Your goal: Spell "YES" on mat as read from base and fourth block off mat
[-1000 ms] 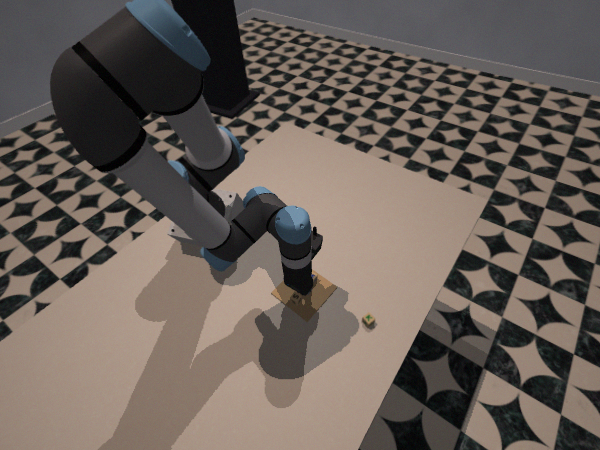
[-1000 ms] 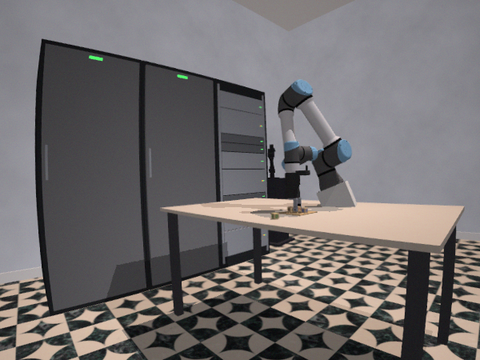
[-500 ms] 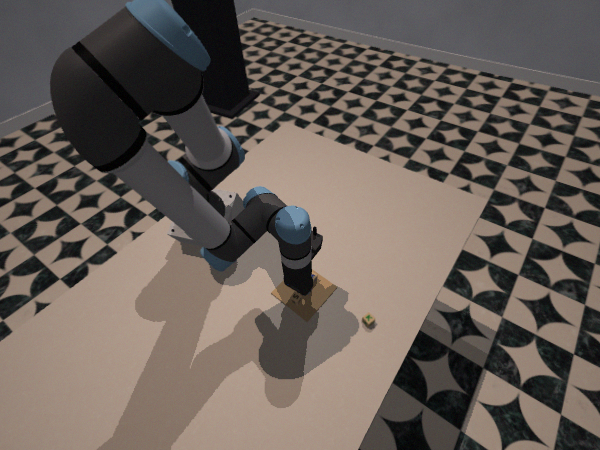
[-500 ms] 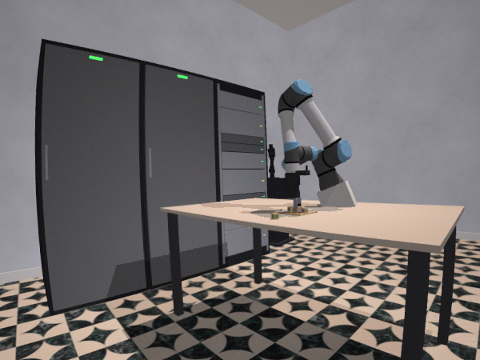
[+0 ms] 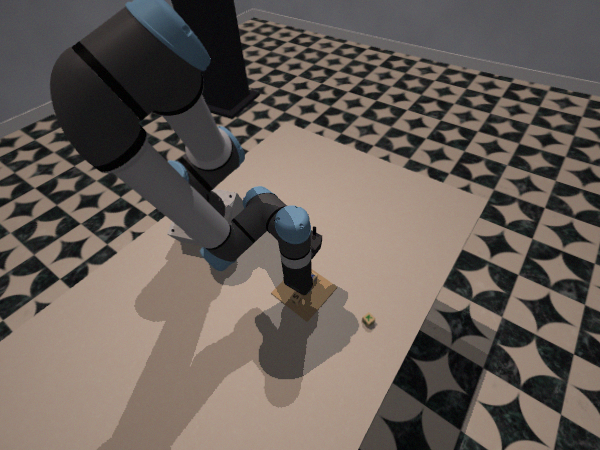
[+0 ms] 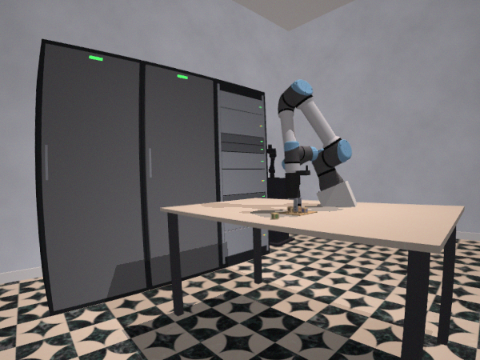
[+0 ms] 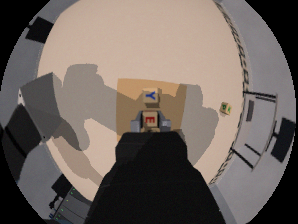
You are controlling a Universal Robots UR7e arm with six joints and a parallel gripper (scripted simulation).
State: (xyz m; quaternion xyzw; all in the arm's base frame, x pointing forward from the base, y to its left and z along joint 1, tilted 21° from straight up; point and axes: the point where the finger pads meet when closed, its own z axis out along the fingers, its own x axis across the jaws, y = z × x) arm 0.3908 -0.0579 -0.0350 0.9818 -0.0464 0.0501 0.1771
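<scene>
The mat is 3 cm below my hand. Also, from my hand: S block: 4 cm to the right, 1 cm below.
</scene>
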